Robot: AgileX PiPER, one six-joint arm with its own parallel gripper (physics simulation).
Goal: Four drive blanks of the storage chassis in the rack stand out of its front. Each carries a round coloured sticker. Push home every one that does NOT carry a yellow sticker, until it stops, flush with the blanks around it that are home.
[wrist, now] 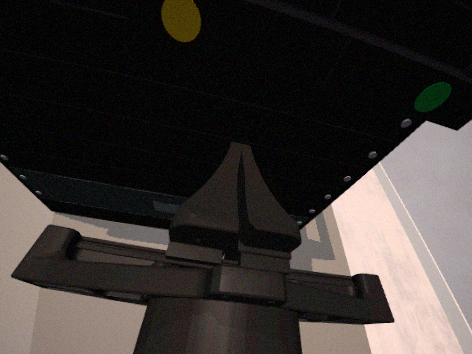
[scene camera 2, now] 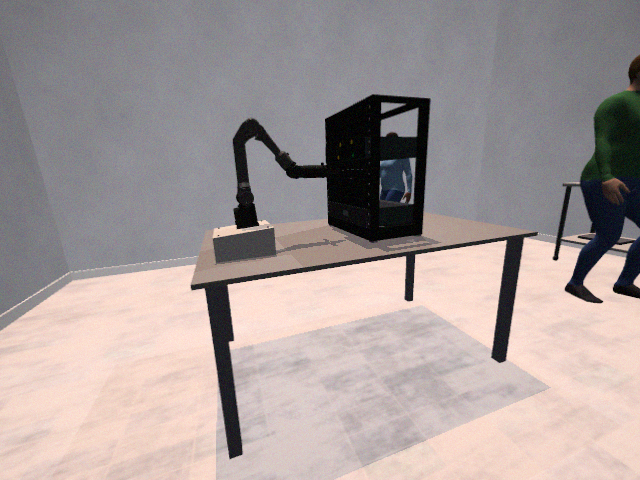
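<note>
The black rack stands on the table. Its storage chassis carries several small round stickers in the scene view: a green sticker at lower right, an upper right yellow sticker, and two yellowish dots at left. In the wrist view a yellow sticker shows at the top, left of the green one. The blanks are too dark to tell how far each stands out. My gripper is shut and empty, its tips at the dark rack front, below the sticker rows; contact cannot be told.
The arm's pale base block stands at the left end of the table. A lower unit fills the rack's bottom. A person in green is at the right; another in blue shows through the rack.
</note>
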